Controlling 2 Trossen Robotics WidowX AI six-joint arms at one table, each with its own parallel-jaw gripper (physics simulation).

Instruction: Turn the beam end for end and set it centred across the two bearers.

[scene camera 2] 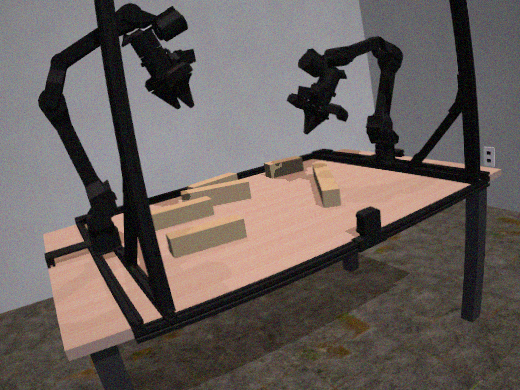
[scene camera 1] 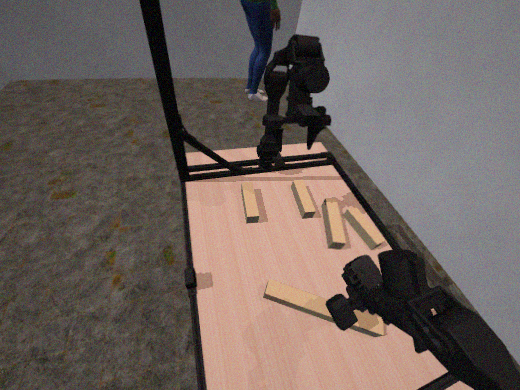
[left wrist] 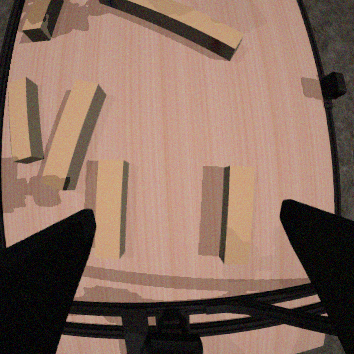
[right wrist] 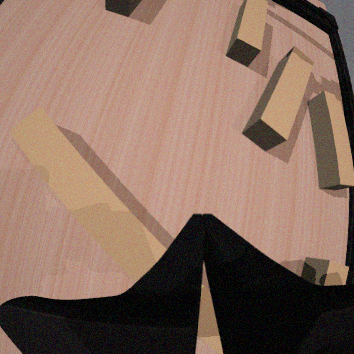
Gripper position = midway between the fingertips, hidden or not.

Note:
The left gripper (scene camera 2: 185, 107) is open, with nothing in its grasp. The right gripper (scene camera 1: 346, 280) is shut, with nothing in its grasp. Also in view: a long beam (scene camera 1: 275, 291).
The long beam is seen too in scene camera 2 (scene camera 2: 329, 191), in the left wrist view (left wrist: 204, 30) and in the right wrist view (right wrist: 113, 226). The left gripper is seen too in scene camera 1 (scene camera 1: 294, 150) and in the left wrist view (left wrist: 188, 214). The right gripper also shows in scene camera 2 (scene camera 2: 305, 133) and in the right wrist view (right wrist: 201, 222).

